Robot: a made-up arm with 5 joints.
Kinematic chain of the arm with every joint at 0, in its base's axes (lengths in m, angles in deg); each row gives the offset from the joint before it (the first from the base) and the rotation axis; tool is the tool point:
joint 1: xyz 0 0 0.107 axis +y
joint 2: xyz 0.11 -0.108 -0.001 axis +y
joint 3: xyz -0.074 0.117 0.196 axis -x
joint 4: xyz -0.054 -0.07 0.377 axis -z
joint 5: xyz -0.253 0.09 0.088 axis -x
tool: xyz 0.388 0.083 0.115
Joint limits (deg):
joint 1: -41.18..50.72
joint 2: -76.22..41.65
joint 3: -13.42..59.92
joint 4: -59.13..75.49
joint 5: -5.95..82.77
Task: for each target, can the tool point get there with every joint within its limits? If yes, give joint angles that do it. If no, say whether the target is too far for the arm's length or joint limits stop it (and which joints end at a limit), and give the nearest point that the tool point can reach.
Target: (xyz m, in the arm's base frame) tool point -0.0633 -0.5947 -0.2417
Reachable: no: joint limits stop it (at a limit: joint 1, joint 2, joint 3, joint 4, joint 5) | nearest point -0.4555 -0.2261 0.0272 | short by 0.602 m
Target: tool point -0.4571 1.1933 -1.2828
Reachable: no: too far | nearest point -0.3177 0.4656 -0.2748 | short by 1.251 m
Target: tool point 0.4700 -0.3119 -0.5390
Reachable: no: joint limits stop it (at a limit: joint 1, joint 2, joint 3) | nearest point 0.6353 -0.2258 -0.1265 | short by 0.453 m
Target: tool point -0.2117 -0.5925 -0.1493
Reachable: no: joint limits stop it (at a limit: joint 1, joint 2, joint 3, joint 4, joint 5) | nearest point -0.4555 -0.2261 0.0272 | short by 0.474 m
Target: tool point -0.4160 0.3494 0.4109
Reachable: yes | joints -1.68 -42.59 19.09 -38.44 49.24
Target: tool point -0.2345 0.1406 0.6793
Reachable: yes | joints -33.26 -11.12 18.44 43.83 72.54
